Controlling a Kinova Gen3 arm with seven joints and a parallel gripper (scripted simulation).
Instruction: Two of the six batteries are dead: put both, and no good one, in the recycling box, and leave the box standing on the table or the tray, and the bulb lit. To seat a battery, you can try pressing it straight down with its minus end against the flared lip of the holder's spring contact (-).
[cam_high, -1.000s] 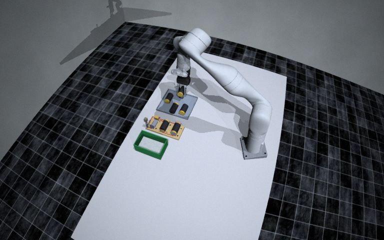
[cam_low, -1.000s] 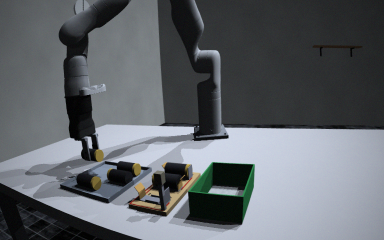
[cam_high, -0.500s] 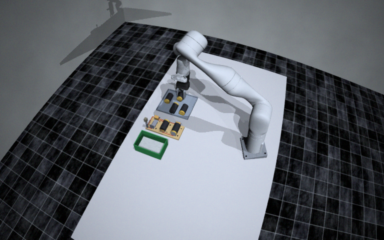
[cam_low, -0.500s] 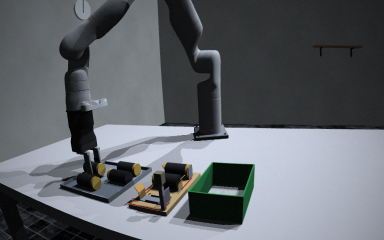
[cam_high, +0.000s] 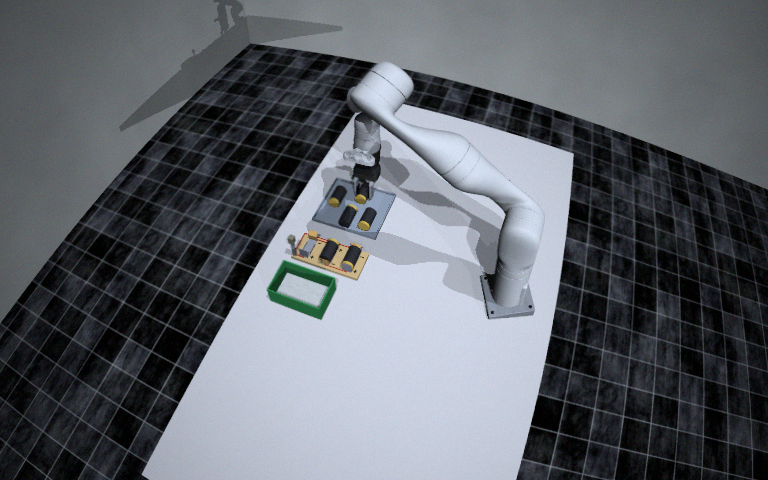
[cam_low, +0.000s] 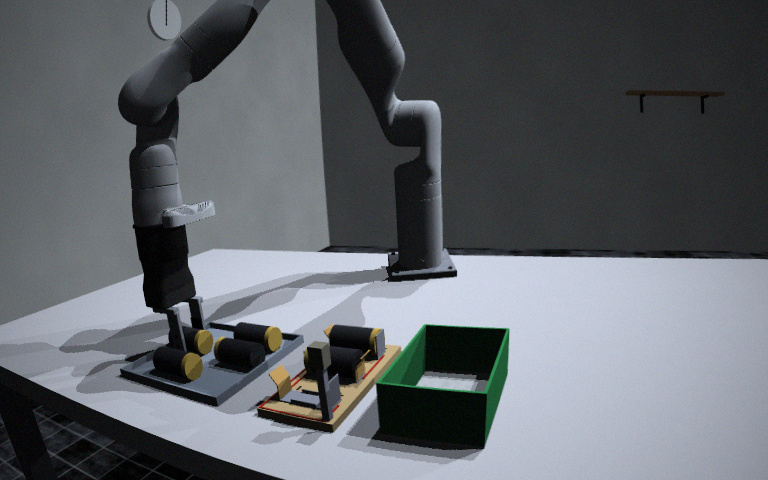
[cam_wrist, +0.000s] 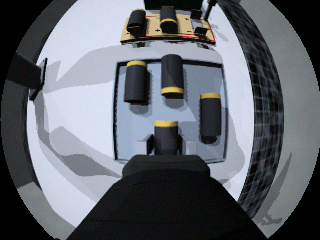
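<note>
Now: hand 1 cm short of the grey tray, 5 cm to the right of it and 2 cm above it. Round my hand: green recycling box 1 cm ahead, 38 cm to the left, 1 cm below.
</note>
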